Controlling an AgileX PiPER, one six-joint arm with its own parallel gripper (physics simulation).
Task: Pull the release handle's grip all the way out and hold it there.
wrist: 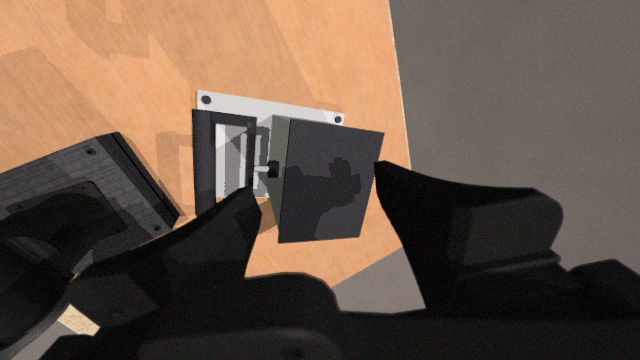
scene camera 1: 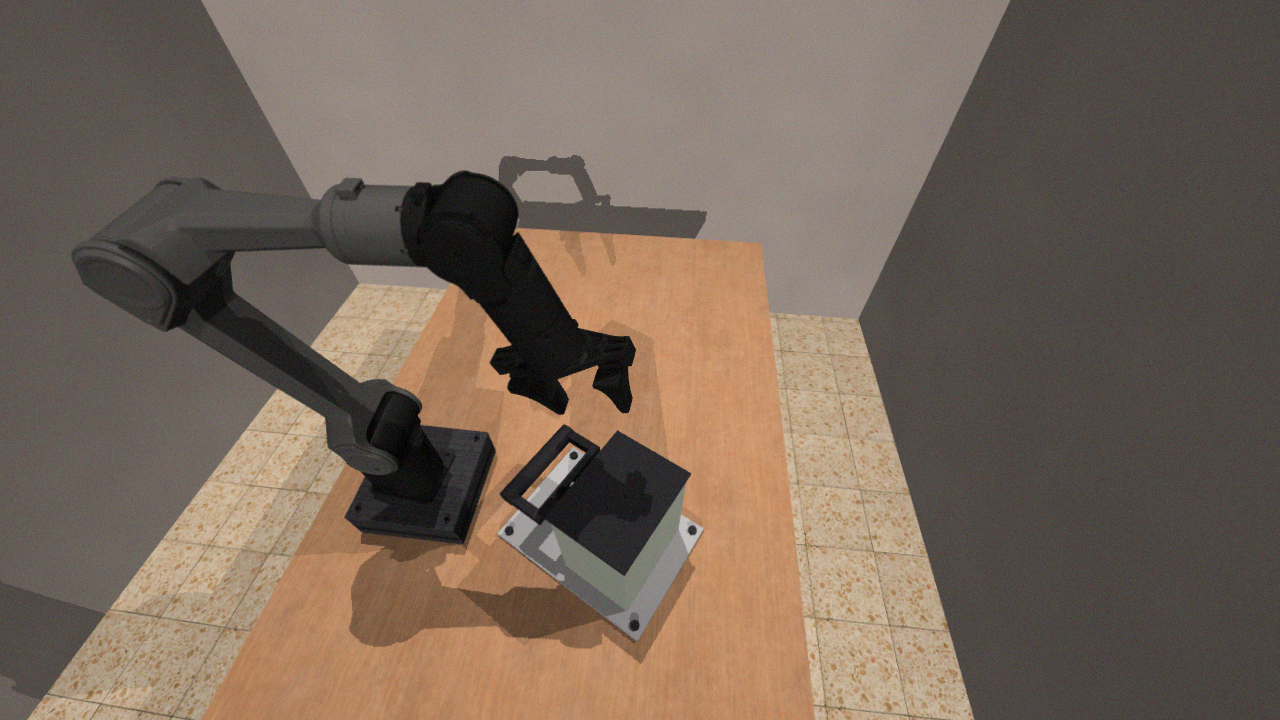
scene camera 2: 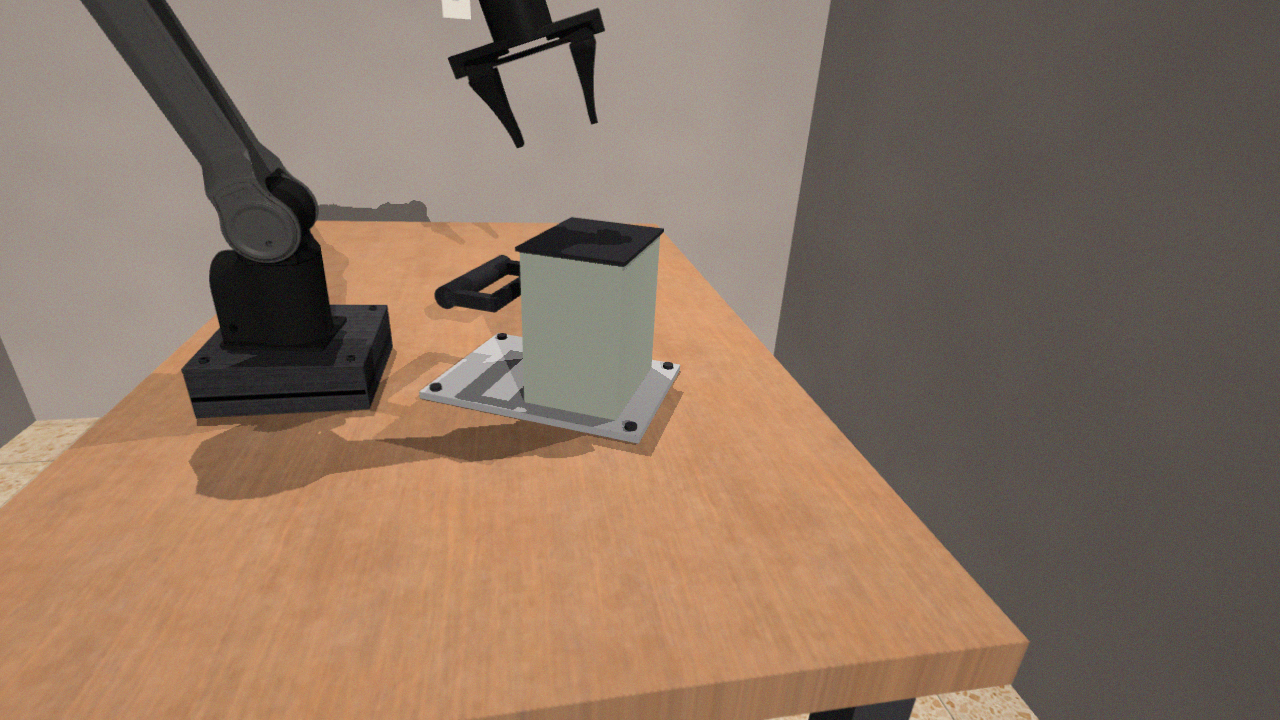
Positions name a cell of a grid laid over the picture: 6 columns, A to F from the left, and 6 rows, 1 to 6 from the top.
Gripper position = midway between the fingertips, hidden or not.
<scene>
My gripper shows in the wrist view (C4), in scene camera 1 (C4) and in scene camera 2 (C2).
</scene>
